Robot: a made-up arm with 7 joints. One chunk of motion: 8 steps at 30 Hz.
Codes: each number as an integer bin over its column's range. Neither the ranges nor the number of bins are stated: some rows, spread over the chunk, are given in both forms.
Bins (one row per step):
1: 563 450 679 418 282 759
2: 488 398 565 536 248 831
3: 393 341 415 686 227 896
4: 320 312 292 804 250 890
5: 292 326 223 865 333 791
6: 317 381 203 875 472 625
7: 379 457 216 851 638 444
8: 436 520 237 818 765 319
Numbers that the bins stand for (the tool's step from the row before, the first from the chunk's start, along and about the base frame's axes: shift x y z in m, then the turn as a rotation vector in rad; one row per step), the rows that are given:
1: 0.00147 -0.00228 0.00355 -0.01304 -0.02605 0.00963
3: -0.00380 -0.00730 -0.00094 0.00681 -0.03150 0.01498
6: -0.00616 -0.00546 -0.00455 0.02081 -0.00723 0.00440
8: -0.00247 0.00094 -0.00397 0.01659 0.02181 -0.00755
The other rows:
2: -0.00086 -0.00467 0.00161 -0.00430 -0.02942 0.01244
4: -0.00607 -0.00863 -0.00303 0.01556 -0.02923 0.01474
5: -0.00694 -0.00799 -0.00421 0.02007 -0.02100 0.01088
7: -0.00424 -0.00196 -0.00432 0.01904 0.00923 -0.00267

